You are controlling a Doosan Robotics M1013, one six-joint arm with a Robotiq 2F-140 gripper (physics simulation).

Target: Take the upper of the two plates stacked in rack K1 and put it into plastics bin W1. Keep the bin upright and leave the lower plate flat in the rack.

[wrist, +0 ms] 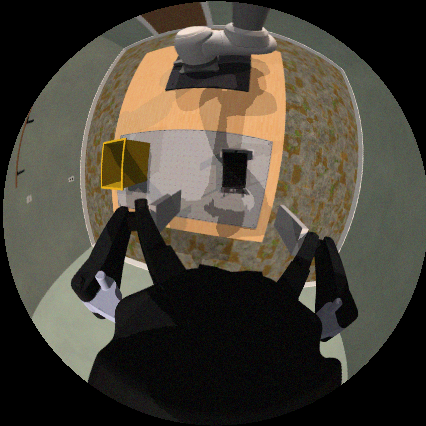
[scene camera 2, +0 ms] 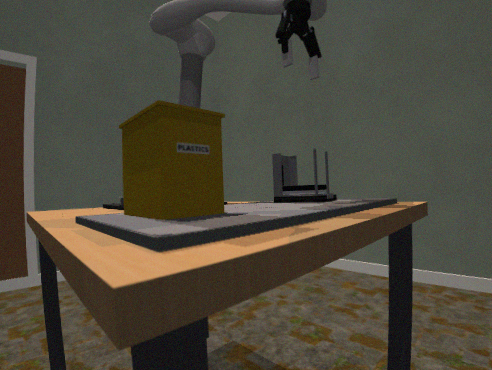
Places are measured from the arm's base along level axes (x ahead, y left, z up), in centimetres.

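Where they show: gripper, fingertip midpoint: [wrist: 229, 206] [scene camera 2: 302, 72]; arm's base, origin of the base link: [wrist: 200, 61].
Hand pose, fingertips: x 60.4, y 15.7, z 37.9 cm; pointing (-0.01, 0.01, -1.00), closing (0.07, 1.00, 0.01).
Things, the pixels of their top centre, and the offset from my fingertips. Level surfaces: height alone.
- yellow bin W1, middle of its top: [scene camera 2: 168, 119] [wrist: 110, 164] dx -6.4, dy -40.5, dz -19.9 cm
- Rack K1, middle of its top: [wrist: 235, 174] [scene camera 2: 302, 152] dx -2.4, dy +2.0, dz -23.4 cm
- black plate, middle of its top: [scene camera 2: 301, 185] [wrist: 234, 169] dx -3.4, dy +1.9, dz -33.1 cm
- grey board, its level: dz -37.8 cm
- wooden table, its level: dz -39.1 cm
The yellow bin W1 [scene camera 2: 172, 165] [wrist: 136, 161] stands upright, with its "PLASTICS" label in the scene view. Its open top shows at the left in the wrist view; no plate shows in the visible part inside. Rack K1 [scene camera 2: 277, 176] has a grey upright wall and thin posts. A black plate [scene camera 2: 304, 188] [wrist: 234, 171] lies flat in it. The lower plate cannot be told from the dark rack base in the scene view, and the upper one covers it from above. My gripper [scene camera 2: 300, 69] [wrist: 229, 206] is open and empty, high above the table near the rack's side.
Bin and rack stand apart on a grey board [scene camera 2: 150, 226] [wrist: 185, 162] on the wooden table [scene camera 2: 120, 267] [wrist: 150, 105]. The white arm [scene camera 2: 197, 37] [wrist: 197, 45] rises from a black base plate [wrist: 232, 80] at the table's far end.
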